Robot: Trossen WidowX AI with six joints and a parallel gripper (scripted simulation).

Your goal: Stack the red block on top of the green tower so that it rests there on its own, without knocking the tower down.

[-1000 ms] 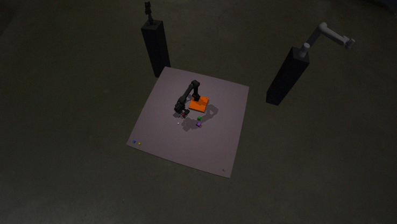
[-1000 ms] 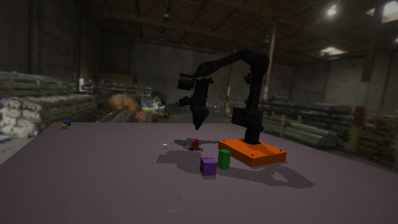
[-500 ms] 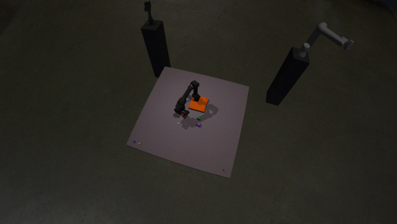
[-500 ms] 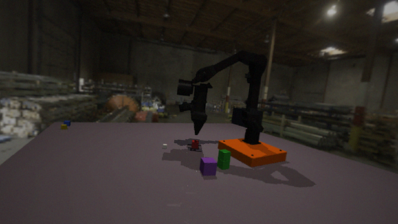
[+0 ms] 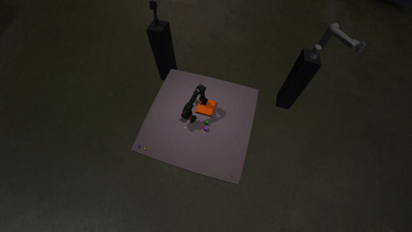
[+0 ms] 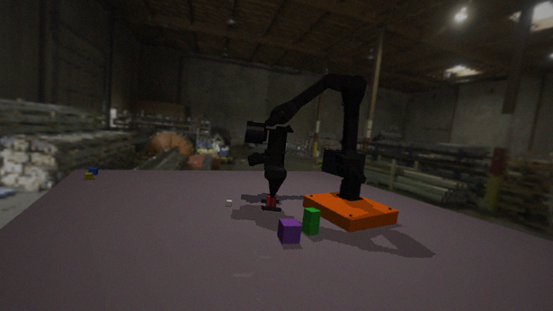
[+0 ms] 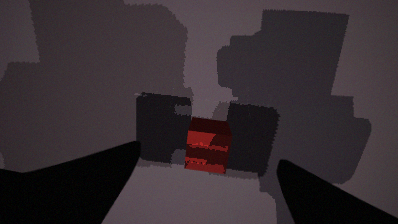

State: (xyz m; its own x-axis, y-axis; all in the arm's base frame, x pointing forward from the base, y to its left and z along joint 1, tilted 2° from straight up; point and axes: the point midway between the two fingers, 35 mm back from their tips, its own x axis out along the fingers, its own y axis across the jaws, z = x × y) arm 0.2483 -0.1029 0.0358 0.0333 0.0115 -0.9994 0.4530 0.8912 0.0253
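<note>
Right now the red block is 2 cm below my gripper tip. Also, from my gripper tip: purple cube: 8 cm ahead, 23 cm to the left, 2 cm below; then yellow cube: 53 cm ahead, 39 cm to the right, 3 cm below; then white cube: 13 cm ahead, 2 cm to the right, 3 cm below.
</note>
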